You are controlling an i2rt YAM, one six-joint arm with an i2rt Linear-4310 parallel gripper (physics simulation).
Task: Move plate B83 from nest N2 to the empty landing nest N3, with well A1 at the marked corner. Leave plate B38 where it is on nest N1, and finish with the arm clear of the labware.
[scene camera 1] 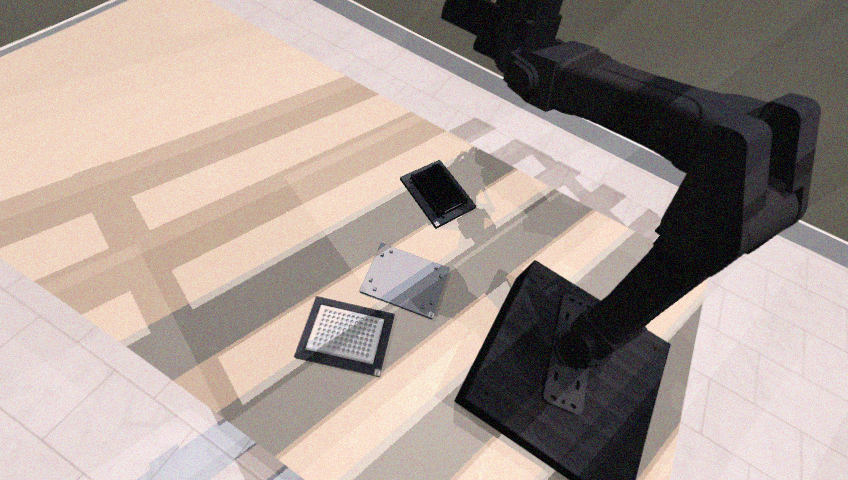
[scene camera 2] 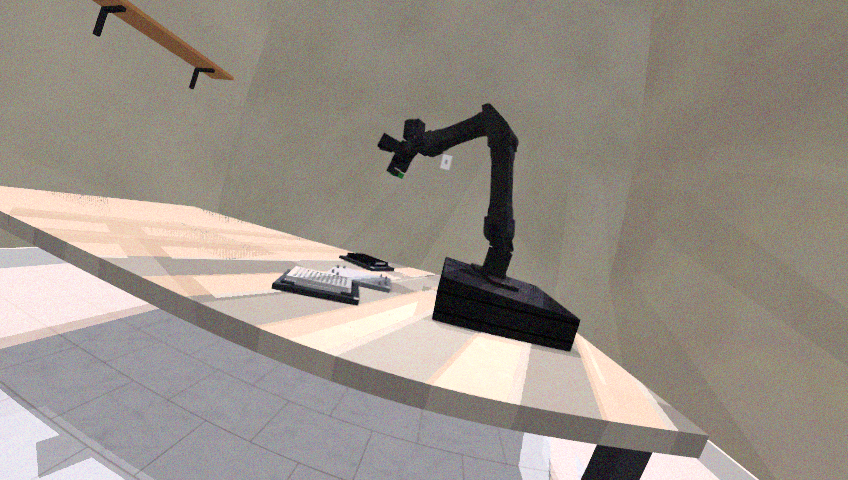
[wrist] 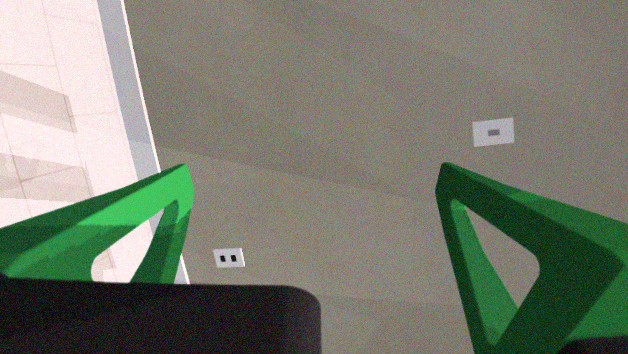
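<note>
A white many-welled plate (scene camera 1: 345, 334) (scene camera 2: 318, 279) lies on a dark nest (scene camera 1: 385, 344). A black plate (scene camera 1: 439, 189) (scene camera 2: 367, 259) lies on another dark nest (scene camera 1: 453, 216). Between them is a bare silver-grey nest (scene camera 1: 395, 273) with small pins standing near its edges; it also shows in the scene camera 2 view, partly behind the white plate. Each nest has a small pale mark at one corner. I cannot read any labels, so which plate is B83 is unclear. My gripper (wrist: 314, 177) (scene camera 2: 395, 173) is open and empty, high above and apart from the labware. Its fingertips do not show in scene camera 1.
The arm's black base block (scene camera 1: 511, 386) (scene camera 2: 499, 318) stands on the striped table (scene camera 1: 238, 356) (scene camera 2: 297, 324), beside the nests. A wooden shelf (scene camera 2: 163, 36) is on the wall. The wrist view faces the wall, with two outlet plates (wrist: 493, 132) (wrist: 228, 258).
</note>
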